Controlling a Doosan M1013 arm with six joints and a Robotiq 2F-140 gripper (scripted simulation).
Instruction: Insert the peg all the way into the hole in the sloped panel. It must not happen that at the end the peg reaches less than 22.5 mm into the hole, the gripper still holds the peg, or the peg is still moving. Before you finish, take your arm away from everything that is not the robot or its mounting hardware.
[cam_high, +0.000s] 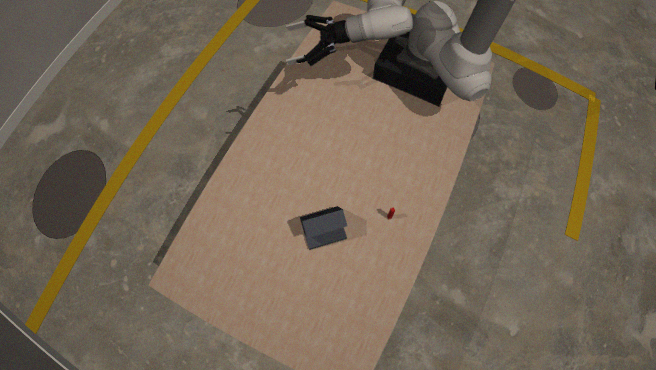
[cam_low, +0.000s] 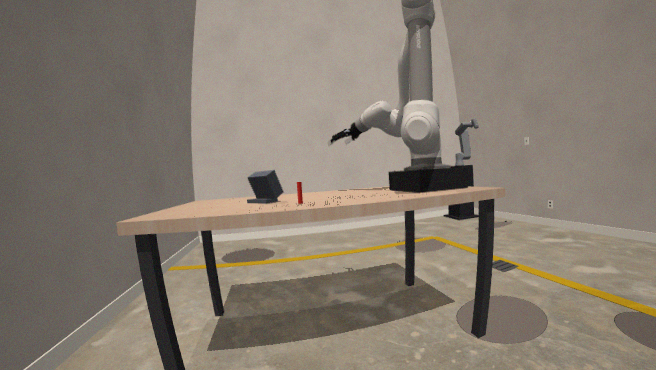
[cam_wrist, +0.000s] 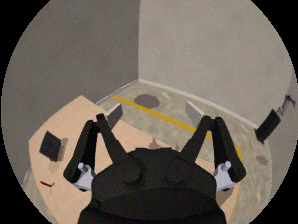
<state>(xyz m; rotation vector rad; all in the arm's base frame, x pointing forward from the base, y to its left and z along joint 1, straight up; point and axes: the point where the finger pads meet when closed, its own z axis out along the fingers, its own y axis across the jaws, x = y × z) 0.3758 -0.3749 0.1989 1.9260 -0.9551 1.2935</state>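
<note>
The red peg lies 55 cm to the left of my hand, 26 cm below it and 26 cm ahead of it.
</note>
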